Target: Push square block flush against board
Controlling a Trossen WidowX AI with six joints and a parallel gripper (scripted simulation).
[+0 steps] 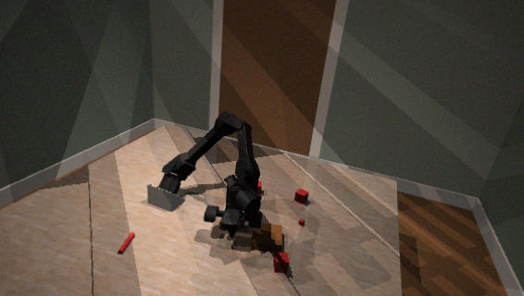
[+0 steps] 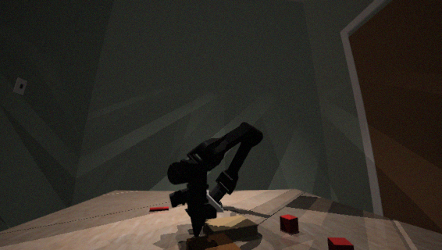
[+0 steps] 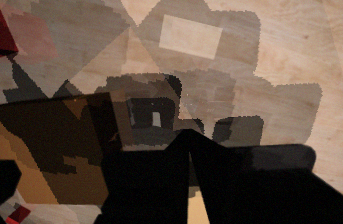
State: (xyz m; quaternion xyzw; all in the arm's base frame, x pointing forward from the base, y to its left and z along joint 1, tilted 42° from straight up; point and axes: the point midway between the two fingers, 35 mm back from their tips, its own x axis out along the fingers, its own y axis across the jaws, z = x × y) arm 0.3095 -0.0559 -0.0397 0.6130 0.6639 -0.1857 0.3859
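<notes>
Right now the pale tan board is 100 mm to the left of my gripper tip, 30 mm behind it and 10 mm above it. From my gripper tip the other things lie so: orange square block: 110 mm ahead, 40 mm to the left, 10 mm above; red stick: 280 mm behind, 170 mm to the right; small red ball: 200 mm ahead, 180 mm to the left.
</notes>
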